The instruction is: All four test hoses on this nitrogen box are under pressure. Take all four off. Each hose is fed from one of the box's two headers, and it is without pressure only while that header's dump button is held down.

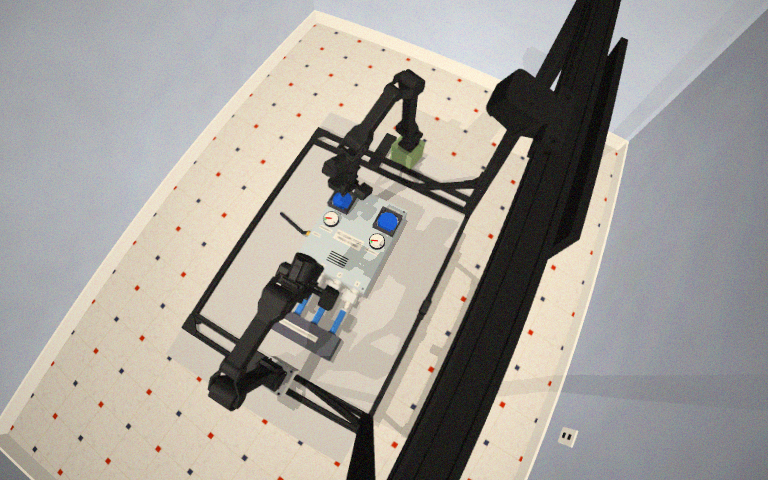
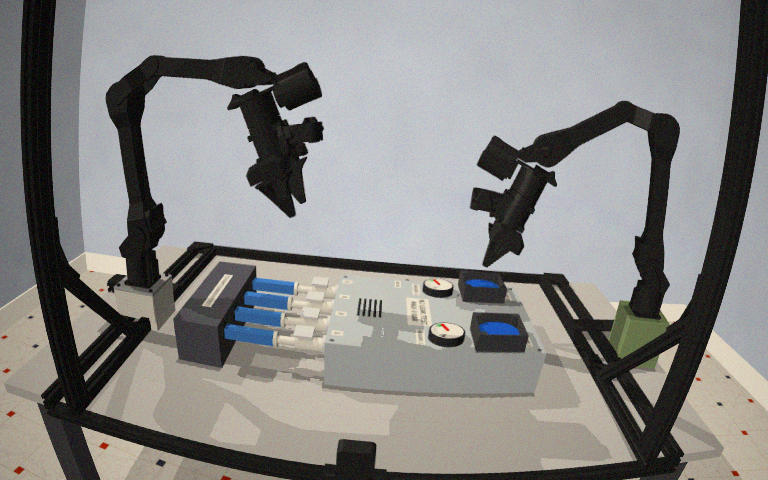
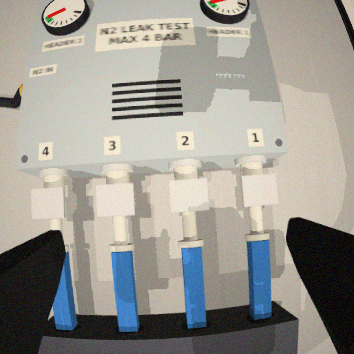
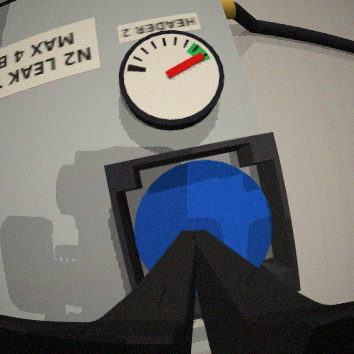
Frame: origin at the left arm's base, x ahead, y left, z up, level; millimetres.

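Where they show: left gripper, between the fingertips: (image 2: 298,209) (image 3: 176,238); right gripper, between the fingertips: (image 1: 343,196) (image 2: 484,266) (image 4: 192,241); left arm's base, origin of its link: (image 1: 274,376) (image 2: 142,280); right arm's base, origin of its link: (image 1: 408,143) (image 2: 644,311).
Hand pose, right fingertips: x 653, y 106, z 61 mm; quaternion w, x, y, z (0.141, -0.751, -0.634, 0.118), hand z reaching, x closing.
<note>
Each offset is from my right fingertips to the centre of the thing. "spot": to the spot under its first point.
Hoses 1 @[spot: 392 mm back, 194 mm right, 76 mm down] (image 3: 259,280) (image 2: 249,335), 2 (image 3: 194,287) (image 2: 260,316), 3 (image 3: 124,290) (image 2: 267,300) and 4 @[404 mm back, 8 mm left, 86 mm down] (image 3: 65,300) (image 2: 274,285) sit on the box's (image 3: 147,135) (image 2: 430,370) numbered white fittings. My left gripper (image 3: 176,238) (image 2: 297,208) is open and empty, high above the hoses. My right gripper (image 4: 192,241) (image 2: 487,263) is shut and empty, above the header 2 button @[4 mm ahead, 9 mm left, 56 mm down] (image 4: 215,200) (image 1: 341,199), apart from it. The header 2 gauge @[spot: 65 mm back, 5 mm left, 46 mm down] (image 4: 171,100) (image 3: 65,22) and header 1 gauge @[spot: 101 mm back, 179 mm right, 46 mm down] (image 3: 225,12) (image 2: 446,335) have needles at green. The header 1 button @[7 mm ahead, 181 mm right, 56 mm down] (image 2: 498,328) (image 1: 387,221) is untouched.
The hoses' blue ends run into a dark block @[spot: 475 mm back, 233 mm right, 80 mm down] (image 2: 198,333) (image 1: 331,349). Black guards surround both blue buttons. A black supply line @[spot: 143 mm back, 153 mm left, 127 mm down] (image 1: 293,223) (image 4: 300,35) leaves the box's side. A black frame (image 2: 351,262) runs around the table, with uprights at both sides.
</note>
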